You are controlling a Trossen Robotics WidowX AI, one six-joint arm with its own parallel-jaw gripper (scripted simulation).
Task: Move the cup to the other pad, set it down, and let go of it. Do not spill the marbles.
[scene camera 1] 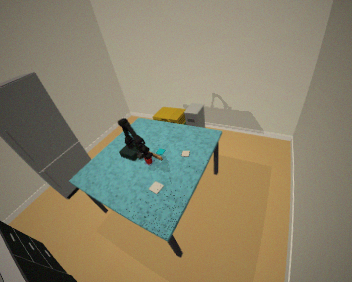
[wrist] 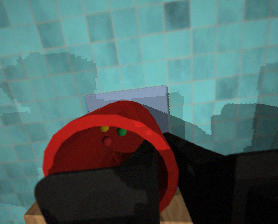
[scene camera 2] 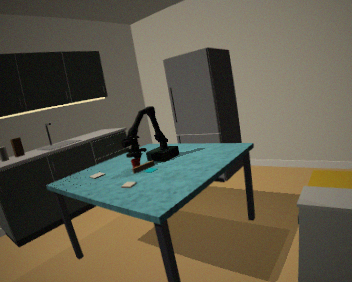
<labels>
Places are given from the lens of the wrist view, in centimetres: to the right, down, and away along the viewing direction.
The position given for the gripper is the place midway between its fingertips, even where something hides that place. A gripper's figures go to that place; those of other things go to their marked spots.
gripper [wrist: 158, 138]: 2, 2, 11
red cup [wrist: 78, 145]: -4, 2, 9
lavender pad [wrist: 154, 99]: 2, -1, 13
</labels>
